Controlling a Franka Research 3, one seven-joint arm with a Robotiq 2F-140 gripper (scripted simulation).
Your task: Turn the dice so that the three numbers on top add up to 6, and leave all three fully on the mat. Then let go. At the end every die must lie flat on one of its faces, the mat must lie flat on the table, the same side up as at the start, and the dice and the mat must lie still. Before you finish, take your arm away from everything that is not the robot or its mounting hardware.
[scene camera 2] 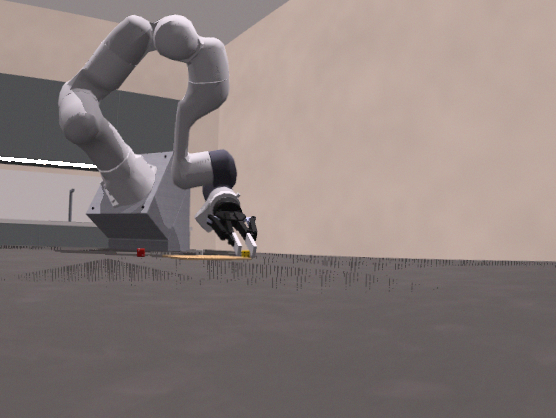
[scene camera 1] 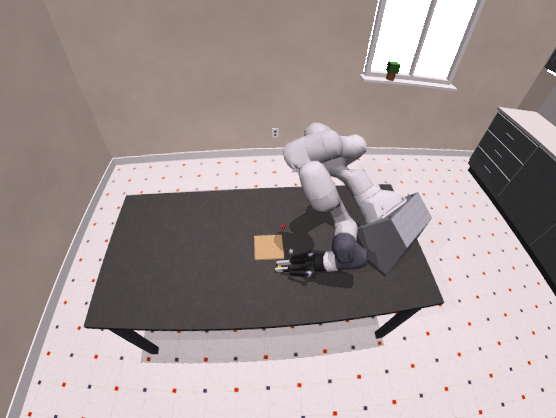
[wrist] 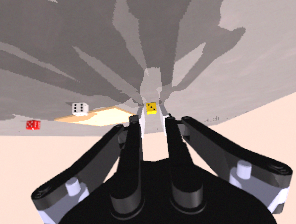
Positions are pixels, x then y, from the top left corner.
Labels:
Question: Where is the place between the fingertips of my gripper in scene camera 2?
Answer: At 247, 251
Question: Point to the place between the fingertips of my gripper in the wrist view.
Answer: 151, 113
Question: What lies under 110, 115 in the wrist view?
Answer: A tan mat.

